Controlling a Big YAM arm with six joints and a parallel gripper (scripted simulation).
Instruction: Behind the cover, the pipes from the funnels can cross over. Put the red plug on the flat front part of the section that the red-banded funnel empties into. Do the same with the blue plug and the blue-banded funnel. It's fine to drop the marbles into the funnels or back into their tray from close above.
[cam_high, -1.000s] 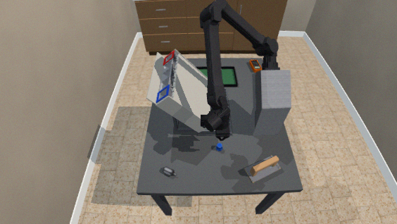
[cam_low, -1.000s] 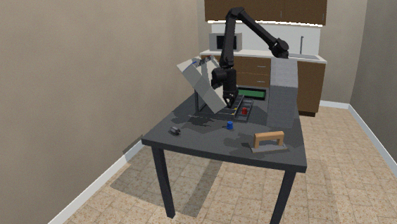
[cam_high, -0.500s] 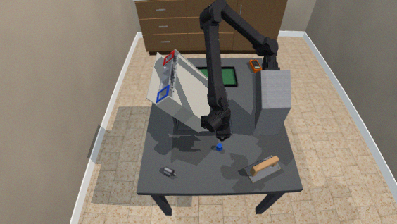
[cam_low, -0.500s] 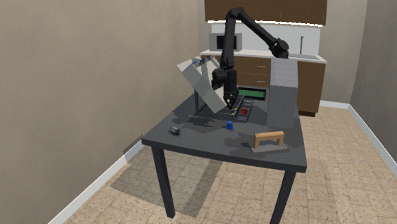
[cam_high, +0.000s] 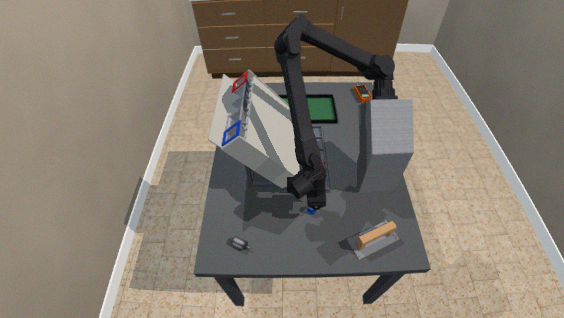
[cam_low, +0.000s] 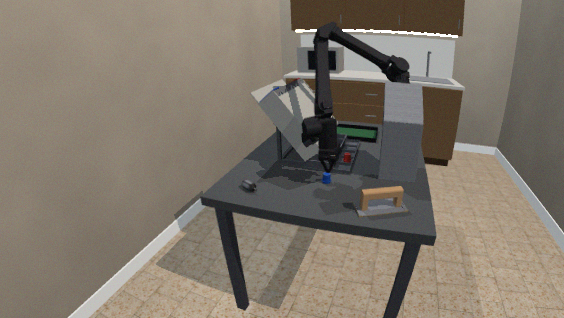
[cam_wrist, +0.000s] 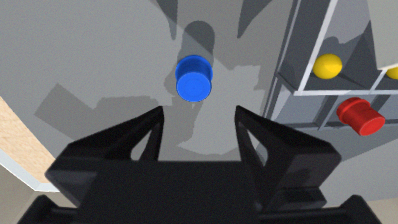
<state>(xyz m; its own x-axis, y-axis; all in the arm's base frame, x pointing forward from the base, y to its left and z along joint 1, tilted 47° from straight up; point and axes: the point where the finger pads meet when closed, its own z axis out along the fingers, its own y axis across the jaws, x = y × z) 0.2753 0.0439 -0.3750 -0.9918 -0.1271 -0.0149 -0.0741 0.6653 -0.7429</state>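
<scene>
The blue plug lies 10 mm ahead of my hand, 10 mm to the left of it and 50 mm below it. The rest, counted from my hand: beige cover 180 mm ahead, 260 mm to the right, 140 mm above; dark object 260 mm ahead, 180 mm to the left, 50 mm below; red plug 20 mm behind, 210 mm to the right, 40 mm below.
</scene>
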